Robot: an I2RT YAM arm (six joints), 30 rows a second.
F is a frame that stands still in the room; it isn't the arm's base.
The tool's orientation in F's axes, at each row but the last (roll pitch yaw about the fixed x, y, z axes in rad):
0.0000, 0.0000, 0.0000
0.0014, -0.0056, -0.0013
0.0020, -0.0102, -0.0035
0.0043, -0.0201, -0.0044
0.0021, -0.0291, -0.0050
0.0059, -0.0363, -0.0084
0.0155, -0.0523, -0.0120
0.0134, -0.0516, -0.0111
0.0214, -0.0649, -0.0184
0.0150, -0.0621, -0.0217
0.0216, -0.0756, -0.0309
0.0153, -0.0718, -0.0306
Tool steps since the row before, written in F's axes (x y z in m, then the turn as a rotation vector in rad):
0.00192, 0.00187, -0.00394, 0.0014, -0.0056, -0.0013
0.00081, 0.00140, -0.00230, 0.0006, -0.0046, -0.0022
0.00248, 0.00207, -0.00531, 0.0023, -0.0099, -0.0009
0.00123, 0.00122, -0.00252, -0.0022, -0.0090, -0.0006
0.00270, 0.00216, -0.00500, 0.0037, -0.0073, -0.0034
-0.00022, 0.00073, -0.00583, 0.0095, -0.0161, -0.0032
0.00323, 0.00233, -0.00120, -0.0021, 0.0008, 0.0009
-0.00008, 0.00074, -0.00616, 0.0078, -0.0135, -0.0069
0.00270, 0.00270, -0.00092, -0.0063, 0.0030, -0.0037
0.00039, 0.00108, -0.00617, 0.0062, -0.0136, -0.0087
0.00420, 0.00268, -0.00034, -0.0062, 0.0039, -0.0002
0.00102, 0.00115, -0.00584, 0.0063, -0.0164, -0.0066
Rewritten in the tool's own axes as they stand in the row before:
0.00192, 0.00187, -0.00394, 0.0014, -0.0056, -0.0013
0.00080, 0.00140, -0.00231, 0.0006, -0.0046, -0.0022
0.00242, 0.00207, -0.00534, 0.0023, -0.0099, -0.0009
0.00117, 0.00121, -0.00255, -0.0022, -0.0090, -0.0005
0.00254, 0.00216, -0.00508, 0.0036, -0.0073, -0.0035
-0.00044, 0.00069, -0.00582, 0.0095, -0.0160, -0.0035
0.00313, 0.00235, -0.00140, -0.0021, 0.0008, 0.0010
-0.00041, 0.00066, -0.00616, 0.0076, -0.0135, -0.0071
0.00258, 0.00273, -0.00115, -0.0066, 0.0028, -0.0033
-0.00002, 0.00100, -0.00620, 0.0059, -0.0136, -0.0089
0.00408, 0.00279, -0.00071, -0.0063, 0.0037, 0.0002
0.00056, 0.00109, -0.00591, 0.0063, -0.0163, -0.0068

